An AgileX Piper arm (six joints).
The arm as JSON. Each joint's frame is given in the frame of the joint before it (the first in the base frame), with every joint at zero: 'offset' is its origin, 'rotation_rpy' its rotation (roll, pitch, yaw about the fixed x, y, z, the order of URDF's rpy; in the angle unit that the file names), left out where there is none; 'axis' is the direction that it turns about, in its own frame. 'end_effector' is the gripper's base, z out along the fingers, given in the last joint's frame.
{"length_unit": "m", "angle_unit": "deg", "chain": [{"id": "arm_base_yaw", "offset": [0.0, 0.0, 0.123], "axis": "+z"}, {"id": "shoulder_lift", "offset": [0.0, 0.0, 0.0], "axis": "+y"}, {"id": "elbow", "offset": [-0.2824, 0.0, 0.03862], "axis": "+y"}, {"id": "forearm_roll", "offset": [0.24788, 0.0, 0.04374], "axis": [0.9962, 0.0, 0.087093]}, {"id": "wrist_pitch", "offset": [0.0, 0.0, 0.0], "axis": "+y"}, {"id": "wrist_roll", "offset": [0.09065, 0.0, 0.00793], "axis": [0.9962, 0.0, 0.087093]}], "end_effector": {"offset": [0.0, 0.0, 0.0], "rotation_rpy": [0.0, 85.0, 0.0]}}
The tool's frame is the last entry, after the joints.
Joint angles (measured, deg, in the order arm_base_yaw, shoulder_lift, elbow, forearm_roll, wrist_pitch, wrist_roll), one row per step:
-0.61, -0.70, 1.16, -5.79, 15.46, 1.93
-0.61, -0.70, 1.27, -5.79, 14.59, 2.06
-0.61, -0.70, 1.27, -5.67, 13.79, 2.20
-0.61, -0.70, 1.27, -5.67, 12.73, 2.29
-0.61, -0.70, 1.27, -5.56, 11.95, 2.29
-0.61, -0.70, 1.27, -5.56, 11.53, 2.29
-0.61, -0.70, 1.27, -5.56, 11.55, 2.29
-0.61, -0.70, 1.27, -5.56, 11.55, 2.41
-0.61, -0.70, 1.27, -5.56, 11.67, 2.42
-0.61, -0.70, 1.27, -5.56, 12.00, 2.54
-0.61, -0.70, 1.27, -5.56, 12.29, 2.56
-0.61, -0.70, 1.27, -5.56, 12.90, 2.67
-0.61, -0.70, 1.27, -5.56, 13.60, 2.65
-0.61, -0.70, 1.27, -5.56, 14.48, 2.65
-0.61, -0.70, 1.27, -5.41, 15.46, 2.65
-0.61, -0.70, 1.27, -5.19, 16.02, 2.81
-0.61, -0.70, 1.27, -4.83, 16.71, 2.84
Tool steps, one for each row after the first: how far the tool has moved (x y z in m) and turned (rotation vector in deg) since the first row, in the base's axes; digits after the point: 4 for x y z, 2 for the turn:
0.0003, 0.0001, 0.0007, 0.11, -0.76, 0.06
0.0005, 0.0003, 0.0019, 0.36, -1.56, 0.13
0.0008, 0.0005, 0.0036, 0.43, -2.62, 0.22
0.0010, 0.0006, 0.0048, 0.52, -3.40, 0.31
0.0010, 0.0007, 0.0055, 0.51, -3.81, 0.35
0.0010, 0.0007, 0.0054, 0.51, -3.79, 0.35
0.0010, 0.0007, 0.0054, 0.63, -3.80, 0.33
0.0010, 0.0007, 0.0053, 0.64, -3.68, 0.31
0.0009, 0.0006, 0.0047, 0.77, -3.36, 0.26
0.0009, 0.0006, 0.0043, 0.79, -3.07, 0.23
0.0007, 0.0005, 0.0033, 0.91, -2.47, 0.15
0.0006, 0.0004, 0.0022, 0.91, -1.77, 0.08
0.0003, 0.0002, 0.0009, 0.92, -0.89, -0.02
0.0000, 0.0002, -0.0007, 1.09, 0.08, -0.11
-0.0001, 0.0002, -0.0015, 1.47, 0.63, -0.18
-0.0003, 0.0002, -0.0026, 1.87, 1.31, -0.22

